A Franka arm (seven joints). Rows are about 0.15 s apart.
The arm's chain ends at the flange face. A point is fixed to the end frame.
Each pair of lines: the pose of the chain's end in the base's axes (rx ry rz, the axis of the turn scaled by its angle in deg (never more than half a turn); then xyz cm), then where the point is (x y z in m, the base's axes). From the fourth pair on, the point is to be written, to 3 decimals.
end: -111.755 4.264 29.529 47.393 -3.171 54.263
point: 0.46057 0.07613 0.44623
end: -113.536 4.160 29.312 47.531 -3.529 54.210
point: 0.46229 0.06963 0.44248
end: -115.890 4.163 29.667 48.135 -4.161 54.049
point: 0.46757 0.05909 0.43670
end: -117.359 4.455 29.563 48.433 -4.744 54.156
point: 0.471 0.051 0.435
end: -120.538 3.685 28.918 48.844 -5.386 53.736
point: 0.476 0.039 0.426
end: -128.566 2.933 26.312 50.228 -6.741 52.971
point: 0.495 0.010 0.407
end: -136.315 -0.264 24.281 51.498 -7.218 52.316
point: 0.512 -0.010 0.392
